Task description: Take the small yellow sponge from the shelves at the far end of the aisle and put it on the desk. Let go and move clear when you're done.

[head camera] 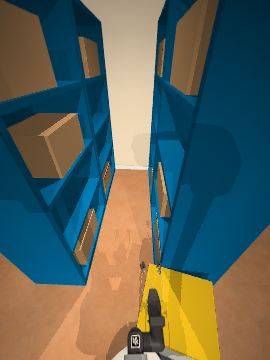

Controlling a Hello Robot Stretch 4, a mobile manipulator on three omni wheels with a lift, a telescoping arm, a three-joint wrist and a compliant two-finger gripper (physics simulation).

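Frame: origin at the robot's base, x ahead, y left, z up, level; millimetres.
Where they show: hand at its tool point: (150, 264).
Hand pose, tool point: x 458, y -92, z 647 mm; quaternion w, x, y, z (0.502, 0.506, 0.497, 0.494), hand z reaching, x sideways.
Observation:
Each offset is from my tool point to the top centre of the thing.
My gripper (151, 268) is open, its two fingertips apart low in the view, near the back left corner of a large flat yellow surface (192, 310). No sponge shows between the fingers. I cannot tell whether the yellow surface is the desk. The small yellow sponge does not show in this view. Blue shelves stand on both sides of the aisle: the left unit (30, 250) and the right unit (230, 165). The inner parts of the right shelves are seen at a steep angle and partly hidden.
Brown boxes stand on the left shelves, such as a large one {dx +614, dy +651, dz +587 mm} (62, 145) at mid height and a low one {dx +491, dy +659, dz -327 mm} (86, 240). The right shelves hold boxes too, one high {dx +539, dy -286, dz +1045 mm} (187, 50) and one lower {dx +645, dy -292, dz +130 mm} (163, 192). A pale wall (130, 90) closes the aisle's far end.

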